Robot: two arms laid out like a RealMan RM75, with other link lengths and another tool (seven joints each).
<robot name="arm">
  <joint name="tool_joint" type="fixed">
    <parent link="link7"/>
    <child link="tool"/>
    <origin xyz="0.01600 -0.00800 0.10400" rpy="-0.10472 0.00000 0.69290"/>
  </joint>
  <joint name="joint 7" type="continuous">
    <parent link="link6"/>
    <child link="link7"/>
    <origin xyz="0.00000 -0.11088 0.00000" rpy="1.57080 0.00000 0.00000"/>
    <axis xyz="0 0 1"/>
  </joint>
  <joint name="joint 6" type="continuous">
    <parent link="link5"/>
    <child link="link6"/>
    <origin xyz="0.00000 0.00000 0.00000" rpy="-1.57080 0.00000 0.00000"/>
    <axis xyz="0 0 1"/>
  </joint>
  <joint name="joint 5" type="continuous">
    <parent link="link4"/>
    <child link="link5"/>
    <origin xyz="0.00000 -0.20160 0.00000" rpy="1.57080 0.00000 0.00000"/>
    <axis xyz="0 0 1"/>
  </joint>
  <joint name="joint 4" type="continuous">
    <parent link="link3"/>
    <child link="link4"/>
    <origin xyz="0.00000 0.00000 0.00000" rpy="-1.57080 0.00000 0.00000"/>
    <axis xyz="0 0 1"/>
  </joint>
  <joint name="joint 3" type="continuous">
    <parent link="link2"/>
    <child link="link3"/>
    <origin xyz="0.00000 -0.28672 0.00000" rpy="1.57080 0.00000 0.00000"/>
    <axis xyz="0 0 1"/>
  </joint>
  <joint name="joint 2" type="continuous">
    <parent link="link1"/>
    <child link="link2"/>
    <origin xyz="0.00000 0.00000 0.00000" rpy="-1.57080 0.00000 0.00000"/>
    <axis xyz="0 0 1"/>
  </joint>
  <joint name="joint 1" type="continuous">
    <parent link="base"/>
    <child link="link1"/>
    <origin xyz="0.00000 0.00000 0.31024"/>
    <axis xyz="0 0 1"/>
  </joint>
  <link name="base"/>
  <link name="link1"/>
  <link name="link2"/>
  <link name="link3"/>
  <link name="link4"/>
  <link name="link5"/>
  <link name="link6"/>
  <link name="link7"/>
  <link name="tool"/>
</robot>
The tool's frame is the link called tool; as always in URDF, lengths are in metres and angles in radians. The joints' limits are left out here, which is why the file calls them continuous.
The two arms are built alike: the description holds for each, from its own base.
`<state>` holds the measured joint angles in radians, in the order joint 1, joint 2, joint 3, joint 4, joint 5, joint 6, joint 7, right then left.
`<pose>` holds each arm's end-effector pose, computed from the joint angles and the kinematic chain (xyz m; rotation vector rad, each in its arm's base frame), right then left.
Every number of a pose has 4 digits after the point. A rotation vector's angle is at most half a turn.
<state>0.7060 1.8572 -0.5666 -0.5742 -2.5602 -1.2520 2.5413 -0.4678 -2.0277 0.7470 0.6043 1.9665 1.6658 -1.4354</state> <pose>0.3762 0.4246 0.0792 -1.2274 2.4108 0.5398 -0.2602 0.3384 0.0080 -2.8688 0.2466 -0.6172</pose>
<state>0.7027 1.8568 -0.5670 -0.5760 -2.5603 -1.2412 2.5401 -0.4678 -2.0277 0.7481 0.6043 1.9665 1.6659 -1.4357</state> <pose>0.3787 0.4254 0.0809 -1.2213 2.3995 0.5449 -0.2602 0.3382 0.0079 -2.8700 0.2468 -0.6172</pose>
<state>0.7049 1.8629 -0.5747 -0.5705 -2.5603 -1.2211 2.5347 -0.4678 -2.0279 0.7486 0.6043 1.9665 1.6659 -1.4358</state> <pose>0.3793 0.4271 0.0776 -1.2273 2.3870 0.5419 -0.2601 0.3381 0.0077 -2.8705 0.2468 -0.6173</pose>
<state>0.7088 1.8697 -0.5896 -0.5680 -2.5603 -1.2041 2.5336 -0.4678 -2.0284 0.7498 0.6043 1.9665 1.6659 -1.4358</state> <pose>0.3786 0.4289 0.0737 -1.2378 2.3746 0.5321 -0.2599 0.3379 0.0073 -2.8717 0.2473 -0.6177</pose>
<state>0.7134 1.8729 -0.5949 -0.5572 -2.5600 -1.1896 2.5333 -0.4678 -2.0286 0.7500 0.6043 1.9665 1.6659 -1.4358</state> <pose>0.3781 0.4301 0.0703 -1.2388 2.3725 0.5295 -0.2599 0.3378 0.0072 -2.8719 0.2474 -0.6180</pose>
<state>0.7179 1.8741 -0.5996 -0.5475 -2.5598 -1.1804 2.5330 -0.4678 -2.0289 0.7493 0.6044 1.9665 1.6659 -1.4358</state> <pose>0.3775 0.4309 0.0677 -1.2411 2.3720 0.5253 -0.2598 0.3379 0.0072 -2.8712 0.2470 -0.6185</pose>
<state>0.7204 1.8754 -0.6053 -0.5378 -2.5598 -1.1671 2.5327 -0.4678 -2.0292 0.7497 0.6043 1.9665 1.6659 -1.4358</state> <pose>0.3781 0.4315 0.0655 -1.2401 2.3686 0.5213 -0.2597 0.3378 0.0070 -2.8717 0.2471 -0.6189</pose>
